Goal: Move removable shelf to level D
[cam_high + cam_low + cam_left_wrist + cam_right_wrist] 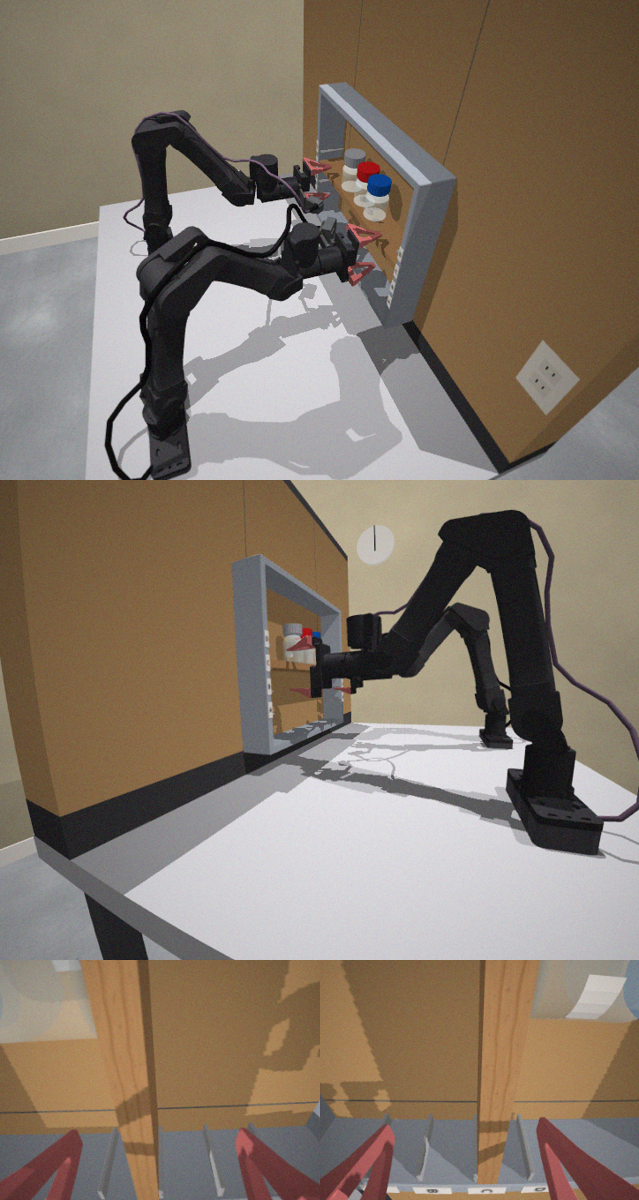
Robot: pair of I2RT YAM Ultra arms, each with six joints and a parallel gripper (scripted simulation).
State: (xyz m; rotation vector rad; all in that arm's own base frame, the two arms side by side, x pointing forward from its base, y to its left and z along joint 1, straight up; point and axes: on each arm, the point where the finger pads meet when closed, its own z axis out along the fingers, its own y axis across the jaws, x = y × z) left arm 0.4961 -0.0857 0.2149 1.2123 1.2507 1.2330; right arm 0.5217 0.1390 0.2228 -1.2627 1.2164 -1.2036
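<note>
Right now the blue-capped bottle is 90 mm to the left of my right hand, 70 mm above it and 30 mm ahead of it. The rest, counted from my right hand: wooden shelf 150 mm to the left, 40 mm ahead, 20 mm above; then grey wall rack 150 mm to the left, 40 mm ahead, 30 mm above; then red-capped bottle 150 mm to the left, 70 mm above, 30 mm ahead.
Now: left hand 4 cm short of the grey-capped bottle, 8 cm to the left of it and 7 cm below it. The rest, counted from my left hand: wooden shelf 5 cm ahead, 15 cm to the right, 1 cm above; grey wall rack 5 cm ahead, 14 cm to the right, 2 cm above; red-capped bottle 5 cm ahead, 15 cm to the right, 7 cm above.
</note>
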